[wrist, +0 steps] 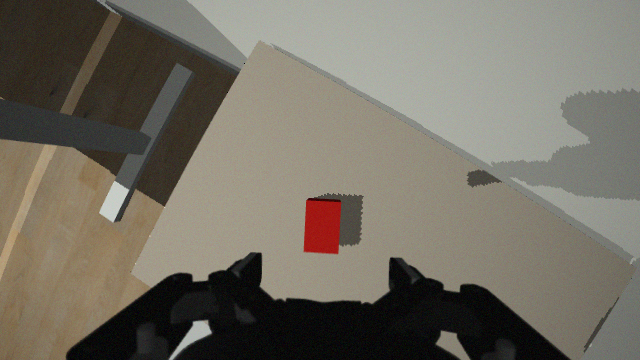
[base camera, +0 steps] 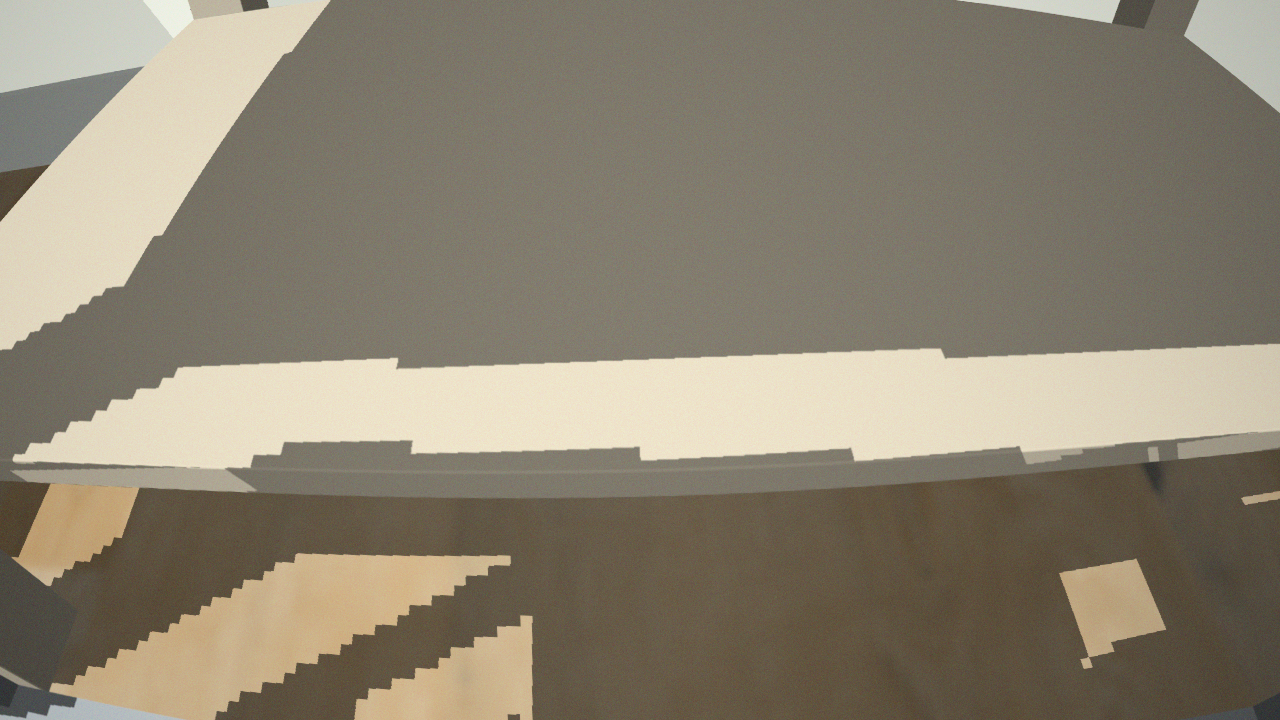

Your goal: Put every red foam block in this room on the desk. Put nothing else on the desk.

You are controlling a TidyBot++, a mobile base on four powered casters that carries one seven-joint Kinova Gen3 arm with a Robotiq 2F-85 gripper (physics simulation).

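Frame: origin at the arm's base, x left, y ahead, z down, level; millimetres.
Seen in the pictures: gripper, fingertip midpoint: (wrist: pixel 324 269).
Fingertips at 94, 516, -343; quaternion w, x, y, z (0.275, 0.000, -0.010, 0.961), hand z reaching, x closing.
Note:
A point is followed by its place in that frame, as x, y, z.
A red block (wrist: pixel 322 226) {89, 491, -98} lies on a wide beige table top (wrist: pixel 280 125) {259, 600, -53} in the wrist view, near the middle of the picture, with its shadow beside it on the right. The top looks like the desk's. My gripper (wrist: pixel 324 269) {94, 516, -343} is open and empty. It hangs above the table top, and the block shows ahead of the fingertips, roughly centred between them and apart from both. No red block shows in the base camera view.
A grey bar (wrist: pixel 162 117) and a dark beam lie left of the table top, over the wooden floor (wrist: pixel 75 200) {992, -124, 397}. A pale wall (wrist: pixel 450 60) {84, 757, -233} runs along its far edge. A broad flat panel (base camera: pixel 671 197) {-12, 382, 247} fills much of the base camera view, above sunlit floor patches.

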